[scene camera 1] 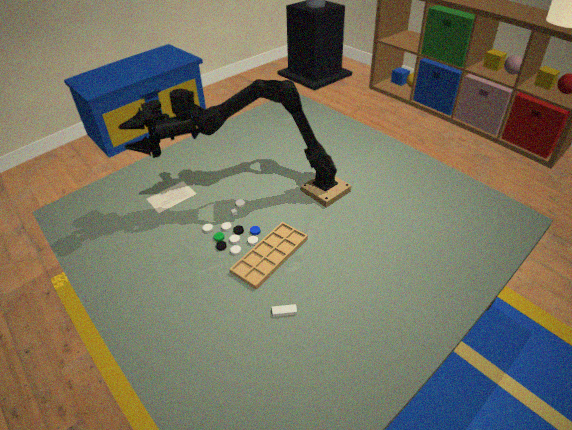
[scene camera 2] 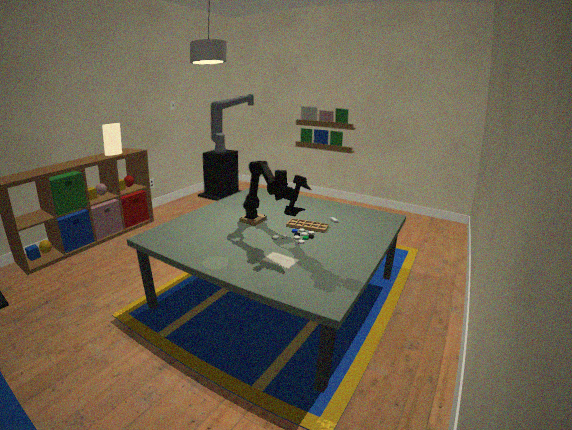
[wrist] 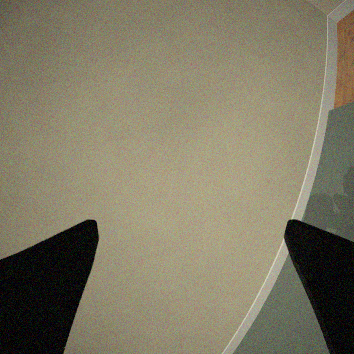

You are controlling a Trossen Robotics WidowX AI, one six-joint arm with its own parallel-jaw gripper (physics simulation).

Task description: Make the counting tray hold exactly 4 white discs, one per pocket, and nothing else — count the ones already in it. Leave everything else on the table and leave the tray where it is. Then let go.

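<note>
A wooden counting tray [scene camera 1: 281, 261] [scene camera 2: 307, 229] lies on the table with two rows of pockets; no disc shows in them. Beside it lie several white discs, including one white disc [scene camera 1: 235, 249] near the tray, another white disc [scene camera 1: 207, 228] farther off and a paler one [scene camera 1: 240, 202] in the arm's shadow. A green disc [scene camera 1: 219, 236], a blue disc [scene camera 1: 255, 230] and two black discs [scene camera 1: 238, 229] [scene camera 1: 221, 245] lie among them. My gripper [scene camera 1: 125, 136] [scene camera 2: 306, 199] [wrist: 195, 231] is open and empty, raised above the table and pointing roughly level. The wrist view shows neither tray nor discs.
A small whitish cube [scene camera 1: 234, 212] lies near the discs. A pale sheet [scene camera 1: 171, 197] [scene camera 2: 281, 260] lies flat on the table. A white block [scene camera 1: 284, 310] [scene camera 2: 334, 219] lies beyond the tray's end. The arm's wooden base [scene camera 1: 326, 192] [scene camera 2: 253, 219] stands on the table.
</note>
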